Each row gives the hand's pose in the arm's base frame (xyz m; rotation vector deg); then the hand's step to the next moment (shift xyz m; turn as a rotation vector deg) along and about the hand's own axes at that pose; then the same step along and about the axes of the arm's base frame.
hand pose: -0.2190 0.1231 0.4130 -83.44 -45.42 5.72
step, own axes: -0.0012 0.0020 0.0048 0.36 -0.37 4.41
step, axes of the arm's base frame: -0.0027 0.0037 -0.0027 -2.23 3.84 0.10
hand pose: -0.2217 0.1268 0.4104 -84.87 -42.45 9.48
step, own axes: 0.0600 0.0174 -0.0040 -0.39 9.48 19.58
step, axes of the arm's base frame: 0.0543 0.0307 0.0049 -7.70 17.36 -10.61
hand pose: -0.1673 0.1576 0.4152 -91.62 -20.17 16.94
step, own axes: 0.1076 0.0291 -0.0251 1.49 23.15 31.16
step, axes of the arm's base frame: 0.1099 0.0187 -0.0250 -9.97 28.11 -24.89
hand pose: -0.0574 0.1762 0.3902 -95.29 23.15 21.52
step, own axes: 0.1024 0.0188 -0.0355 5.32 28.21 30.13
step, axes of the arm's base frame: 0.0821 -0.0423 -0.0598 -8.94 26.31 -30.98
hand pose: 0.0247 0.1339 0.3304 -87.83 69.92 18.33
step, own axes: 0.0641 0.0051 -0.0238 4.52 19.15 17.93
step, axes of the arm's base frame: 0.0144 -0.0527 -0.0414 -6.66 15.26 -20.77
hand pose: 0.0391 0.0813 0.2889 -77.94 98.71 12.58
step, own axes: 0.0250 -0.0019 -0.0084 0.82 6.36 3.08
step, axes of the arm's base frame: -0.0025 -0.0231 -0.0126 -3.74 3.75 -4.74
